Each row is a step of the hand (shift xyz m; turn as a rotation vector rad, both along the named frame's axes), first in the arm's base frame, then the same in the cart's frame.
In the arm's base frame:
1: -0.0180 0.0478 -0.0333 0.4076 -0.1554 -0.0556
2: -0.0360 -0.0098 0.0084 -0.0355 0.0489 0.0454
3: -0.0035 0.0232 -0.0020 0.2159 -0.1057 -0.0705
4: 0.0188 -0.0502 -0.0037 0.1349 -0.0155 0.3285
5: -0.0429 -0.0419 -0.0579 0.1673 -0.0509 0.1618
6: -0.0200 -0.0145 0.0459 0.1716 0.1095 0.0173
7: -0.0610 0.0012 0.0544 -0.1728 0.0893 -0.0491
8: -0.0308 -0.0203 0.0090 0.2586 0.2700 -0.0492
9: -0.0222 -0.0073 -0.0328 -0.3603 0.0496 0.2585
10: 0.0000 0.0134 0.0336 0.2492 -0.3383 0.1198
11: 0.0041 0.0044 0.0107 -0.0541 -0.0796 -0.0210
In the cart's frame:
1: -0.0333 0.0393 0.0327 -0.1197 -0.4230 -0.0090
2: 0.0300 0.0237 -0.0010 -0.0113 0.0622 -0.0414
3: -0.0169 0.0164 0.0010 -0.0514 -0.2424 0.0371
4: 0.0287 -0.0453 0.0036 -0.0121 -0.0817 -0.3457
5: 0.0489 0.0031 0.0674 -0.0295 -0.1463 -0.1857
6: 0.0306 0.0122 -0.0404 -0.1838 -0.0696 -0.0556
7: 0.0431 0.0551 -0.0424 0.0202 0.1856 0.0735
8: 0.0355 0.0134 -0.0019 -0.3733 -0.0504 -0.0171
9: 0.0133 0.0098 0.0367 0.2101 0.3440 -0.1915
10: -0.0053 0.0116 -0.0339 0.1465 -0.3871 -0.1399
11: -0.0042 0.0005 -0.0115 0.0915 -0.0065 0.0358

